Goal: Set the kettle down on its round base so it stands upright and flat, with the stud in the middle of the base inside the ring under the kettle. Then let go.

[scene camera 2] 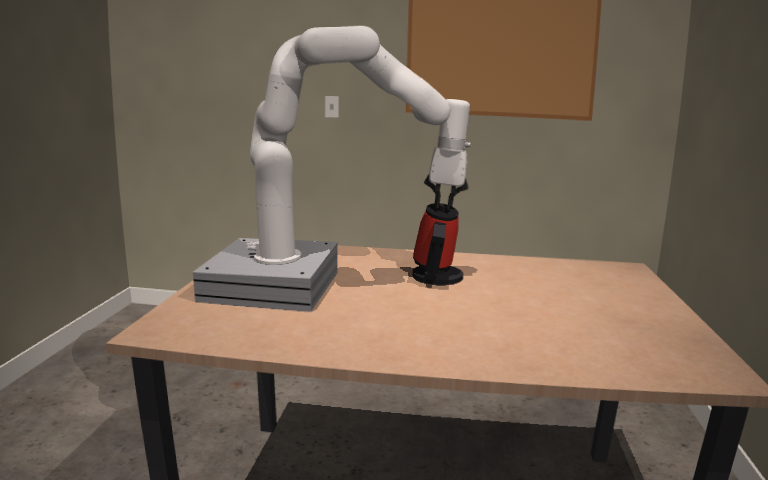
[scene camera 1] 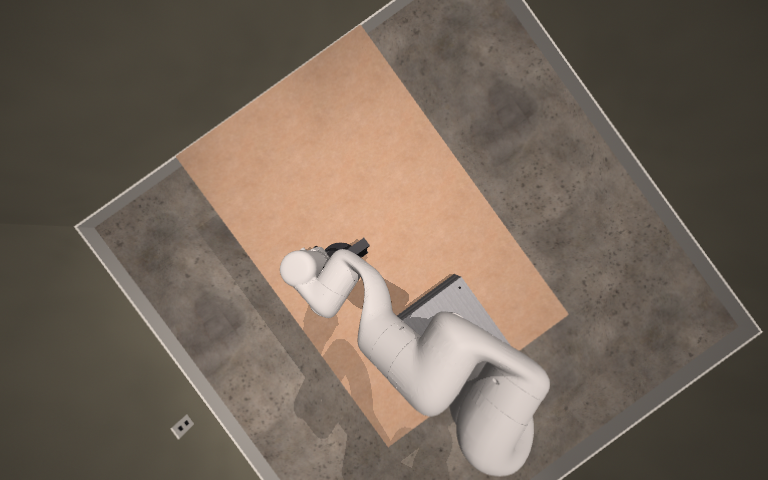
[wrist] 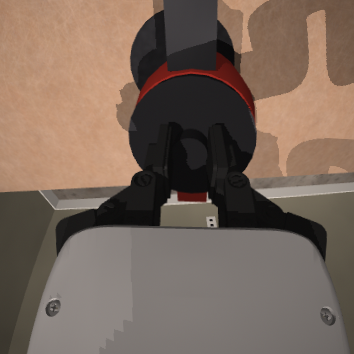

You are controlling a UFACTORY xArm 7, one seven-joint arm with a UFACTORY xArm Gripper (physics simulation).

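The red kettle (scene camera 2: 421, 243) (wrist: 192, 102) is over its round black base (scene camera 2: 454, 276) (wrist: 143, 55) and leans slightly, its top to the right in scene camera 2. Its black handle (scene camera 1: 359, 247) (scene camera 2: 436, 249) (wrist: 191, 35) reaches down past the base's rim. In scene camera 1 the arm hides most of the kettle, and part of the base (scene camera 1: 336, 246) shows. My gripper (scene camera 2: 444, 208) (wrist: 189, 141) is shut on the knob of the kettle's lid. The stud and the ring are hidden, and I cannot tell whether they are engaged or whether the kettle's underside touches the base all round.
The kettle base stands on the wooden table (scene camera 1: 351, 141) (scene camera 2: 538, 322), near its far long edge in scene camera 2. The arm's grey mounting block (scene camera 1: 464, 300) (scene camera 2: 254, 288) stands on the table to the left in that view. The arm arches over between them.
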